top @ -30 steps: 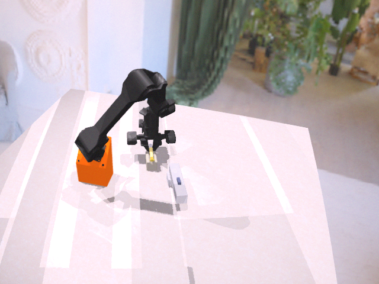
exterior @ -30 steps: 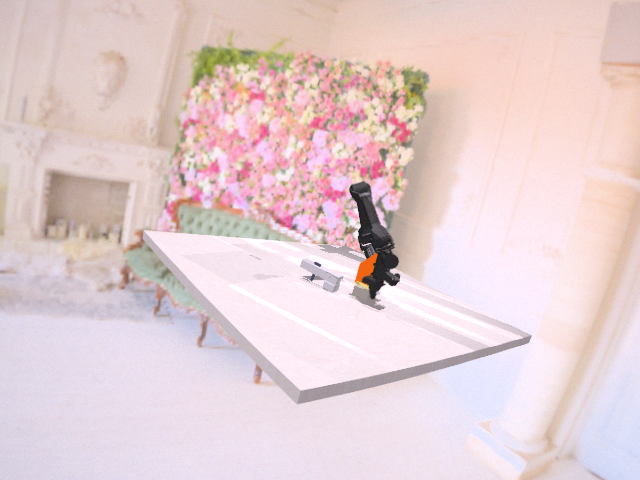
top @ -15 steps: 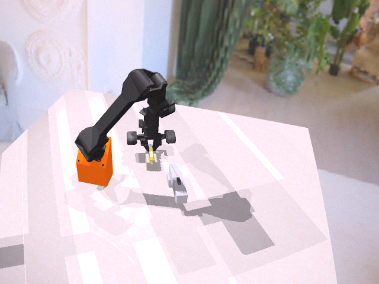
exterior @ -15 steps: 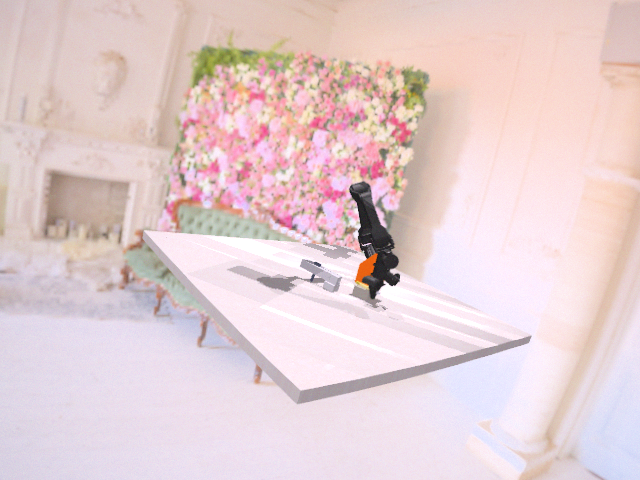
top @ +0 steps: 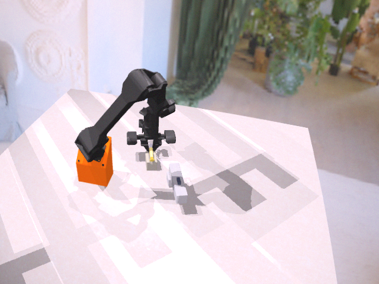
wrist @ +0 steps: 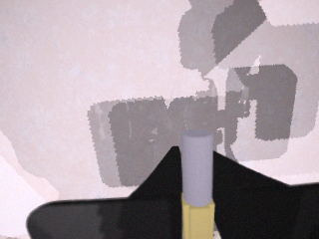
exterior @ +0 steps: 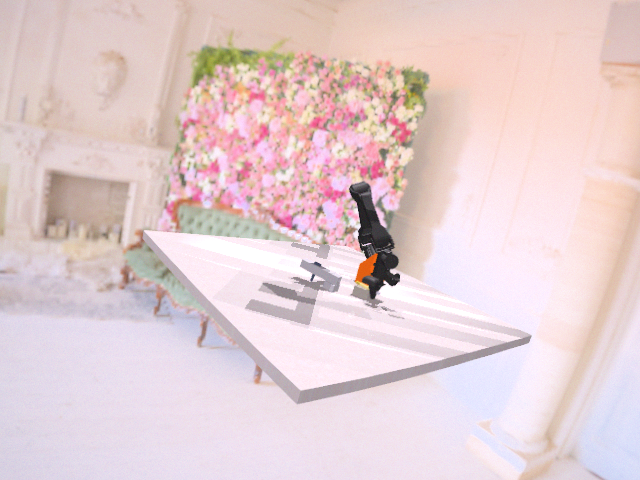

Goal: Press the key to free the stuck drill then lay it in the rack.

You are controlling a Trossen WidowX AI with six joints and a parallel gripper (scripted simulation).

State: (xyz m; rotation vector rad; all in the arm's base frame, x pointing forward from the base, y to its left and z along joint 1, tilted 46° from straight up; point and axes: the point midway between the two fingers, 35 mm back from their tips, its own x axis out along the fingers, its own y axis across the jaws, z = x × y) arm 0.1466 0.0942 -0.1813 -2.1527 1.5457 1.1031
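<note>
Now: the drill 4 cm to the right of my gripper tip, 4 cm above it and 1 cm ahead of it. From my gripper tip the other things lie so: blue key (19 cm to the right, 17 cm ahead, 4 cm above); then housing block (17 cm to the right, 16 cm ahead, 4 cm above).
</note>
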